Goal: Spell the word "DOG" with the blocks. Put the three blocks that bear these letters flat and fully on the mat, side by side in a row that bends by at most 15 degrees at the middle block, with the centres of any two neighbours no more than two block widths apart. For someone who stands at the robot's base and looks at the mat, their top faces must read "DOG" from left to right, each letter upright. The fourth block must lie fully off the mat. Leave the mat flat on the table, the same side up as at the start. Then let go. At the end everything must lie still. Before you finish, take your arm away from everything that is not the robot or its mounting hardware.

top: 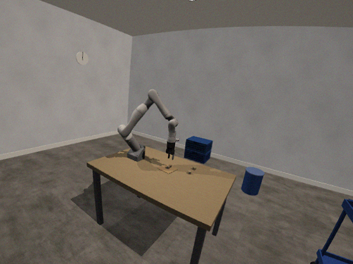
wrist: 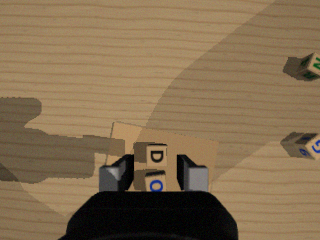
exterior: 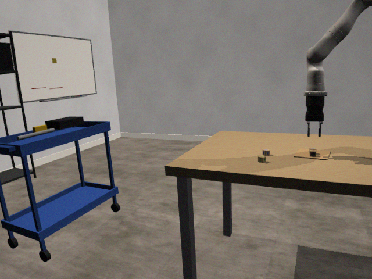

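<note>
Right now the tan mat is 110 mm below my hand and 40 mm to the right of it.
</note>
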